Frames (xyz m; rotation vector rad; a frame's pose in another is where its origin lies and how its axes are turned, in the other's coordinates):
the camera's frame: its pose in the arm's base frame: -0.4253 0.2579 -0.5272 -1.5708 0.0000 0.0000
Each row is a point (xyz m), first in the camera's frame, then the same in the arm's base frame.
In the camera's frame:
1: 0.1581 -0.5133 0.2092
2: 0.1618 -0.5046 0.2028
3: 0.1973 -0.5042 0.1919
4: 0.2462 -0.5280 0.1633
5: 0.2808 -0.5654 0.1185
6: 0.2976 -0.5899 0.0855
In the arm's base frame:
1: -0.2672 0.4671 -0.0139
2: -0.2635 0.4607 -0.0226
3: -0.2280 0.4498 -0.0230
4: -0.1791 0.4212 0.0008
5: -0.1445 0.3764 0.0382
6: -0.1277 0.3434 0.0627

